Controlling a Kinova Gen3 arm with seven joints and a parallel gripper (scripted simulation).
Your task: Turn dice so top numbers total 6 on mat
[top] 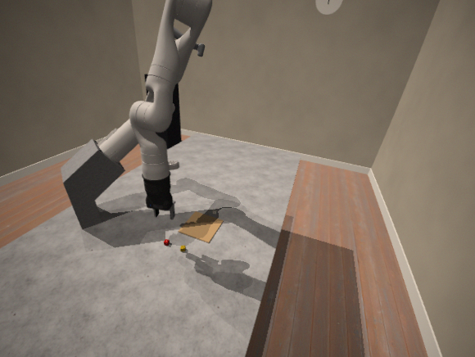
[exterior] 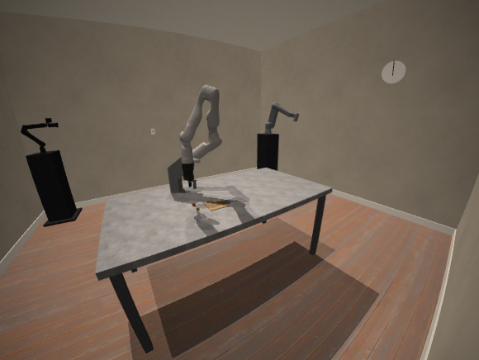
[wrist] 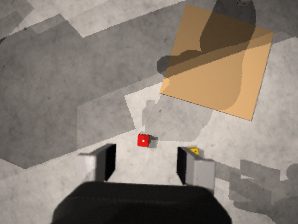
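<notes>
Right now my hand is 1 cm past the red die and 15 cm above it. The rest, counted from my hand: tan mat: 6 cm ahead, 14 cm to the left, 15 cm below; white die: 6 cm ahead, 25 cm to the left, 15 cm below; yellow die: 6 cm ahead, 15 cm below.
</notes>
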